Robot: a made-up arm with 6 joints. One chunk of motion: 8 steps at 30 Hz.
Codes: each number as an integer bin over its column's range. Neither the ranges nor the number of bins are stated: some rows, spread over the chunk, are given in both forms.
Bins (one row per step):
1: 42 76 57 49 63 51
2: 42 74 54 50 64 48
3: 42 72 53 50 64 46
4: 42 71 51 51 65 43
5: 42 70 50 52 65 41
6: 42 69 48 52 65 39
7: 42 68 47 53 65 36
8: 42 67 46 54 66 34
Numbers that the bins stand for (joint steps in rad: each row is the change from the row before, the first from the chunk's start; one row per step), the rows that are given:
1: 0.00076 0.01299 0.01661 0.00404 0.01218 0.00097
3: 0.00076 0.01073 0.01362 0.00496 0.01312 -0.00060
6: 0.00076 0.00903 0.00988 0.00680 0.01406 -0.00279
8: 0.00076 0.00790 0.00838 0.00864 0.01500 -0.00435
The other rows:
2: 0.00076 0.01186 0.01436 0.00496 0.01312 0.00003
4: 0.00076 0.01016 0.01212 0.00588 0.01406 -0.00154
5: 0.00076 0.00960 0.01137 0.00680 0.01406 -0.00216
7: 0.00076 0.00846 0.00913 0.00772 0.01406 -0.00373

